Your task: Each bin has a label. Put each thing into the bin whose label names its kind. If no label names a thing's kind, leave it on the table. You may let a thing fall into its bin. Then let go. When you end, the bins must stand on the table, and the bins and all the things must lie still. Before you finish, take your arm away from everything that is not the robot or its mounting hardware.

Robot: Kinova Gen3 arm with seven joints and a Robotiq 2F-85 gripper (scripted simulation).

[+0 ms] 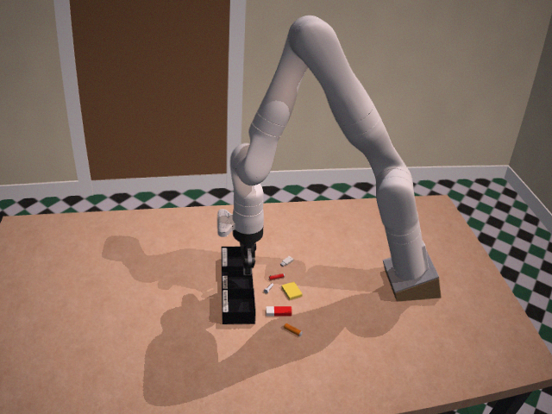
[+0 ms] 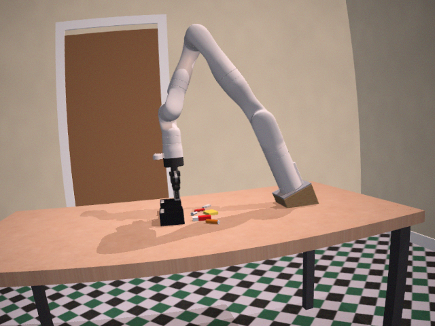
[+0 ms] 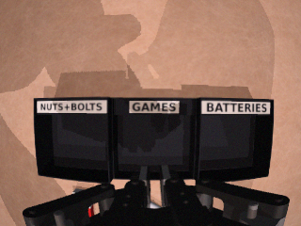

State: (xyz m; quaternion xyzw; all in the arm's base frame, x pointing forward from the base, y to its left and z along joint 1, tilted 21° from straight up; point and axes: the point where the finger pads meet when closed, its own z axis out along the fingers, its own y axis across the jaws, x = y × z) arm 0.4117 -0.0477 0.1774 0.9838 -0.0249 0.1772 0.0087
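The red battery lies 90 mm behind my hand, 30 mm to the right of it and 80 mm below it. Also, from my hand: bolt 60 mm behind, 10 mm to the left, 80 mm below; then red-and-white block 60 mm behind, 100 mm to the left, 80 mm below; then yellow block 120 mm behind, 30 mm to the left, 80 mm below.
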